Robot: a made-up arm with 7 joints. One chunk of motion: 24 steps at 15 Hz.
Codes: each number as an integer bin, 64 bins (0 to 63) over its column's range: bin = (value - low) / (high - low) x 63, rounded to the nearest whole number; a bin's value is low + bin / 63 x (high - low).
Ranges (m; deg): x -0.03..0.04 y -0.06..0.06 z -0.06..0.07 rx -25..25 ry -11..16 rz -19..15
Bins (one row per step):
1: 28 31 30 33 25 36
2: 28 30 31 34 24 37
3: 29 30 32 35 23 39
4: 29 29 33 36 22 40
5: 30 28 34 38 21 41
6: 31 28 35 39 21 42
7: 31 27 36 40 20 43
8: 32 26 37 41 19 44
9: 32 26 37 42 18 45
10: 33 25 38 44 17 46
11: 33 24 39 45 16 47
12: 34 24 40 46 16 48
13: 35 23 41 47 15 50
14: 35 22 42 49 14 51
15: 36 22 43 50 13 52
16: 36 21 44 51 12 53
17: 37 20 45 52 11 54
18: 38 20 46 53 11 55
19: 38 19 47 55 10 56
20: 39 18 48 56 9 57
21: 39 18 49 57 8 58
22: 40 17 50 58 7 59
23: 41 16 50 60 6 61
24: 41 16 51 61 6 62
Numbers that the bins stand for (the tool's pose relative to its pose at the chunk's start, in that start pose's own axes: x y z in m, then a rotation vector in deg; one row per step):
1: 0.0011 -0.0010 0.0019 1.19 -0.29 0.43
2: 0.0011 -0.0029 0.0040 1.98 -0.71 0.97
3: 0.0022 -0.0029 0.0060 2.78 -1.14 2.05
4: 0.0022 -0.0048 0.0081 3.57 -1.57 2.59
5: 0.0033 -0.0067 0.0102 5.16 -2.00 3.13
6: 0.0044 -0.0067 0.0122 5.95 -2.00 3.67
7: 0.0044 -0.0086 0.0143 6.75 -2.43 4.21
8: 0.0056 -0.0105 0.0163 7.54 -2.86 4.75
9: 0.0056 -0.0105 0.0163 8.33 -3.29 5.29
10: 0.0067 -0.0124 0.0184 9.92 -3.71 5.83
11: 0.0067 -0.0143 0.0205 10.71 -4.14 6.37
12: 0.0078 -0.0143 0.0225 11.51 -4.14 6.90
13: 0.0089 -0.0162 0.0246 12.30 -4.57 7.98
14: 0.0089 -0.0181 0.0267 13.89 -5.00 8.52
15: 0.0100 -0.0181 0.0287 14.68 -5.43 9.06
16: 0.0100 -0.0200 0.0308 15.48 -5.86 9.60
17: 0.0111 -0.0219 0.0329 16.27 -6.29 10.14
18: 0.0122 -0.0219 0.0349 17.06 -6.29 10.68
19: 0.0122 -0.0238 0.0370 18.65 -6.71 11.22
20: 0.0133 -0.0257 0.0390 19.44 -7.14 11.76
21: 0.0133 -0.0257 0.0411 20.24 -7.57 12.30
22: 0.0144 -0.0276 0.0432 21.03 -8.00 12.84
23: 0.0156 -0.0295 0.0432 22.62 -8.43 13.92
24: 0.0156 -0.0295 0.0452 23.41 -8.43 14.46

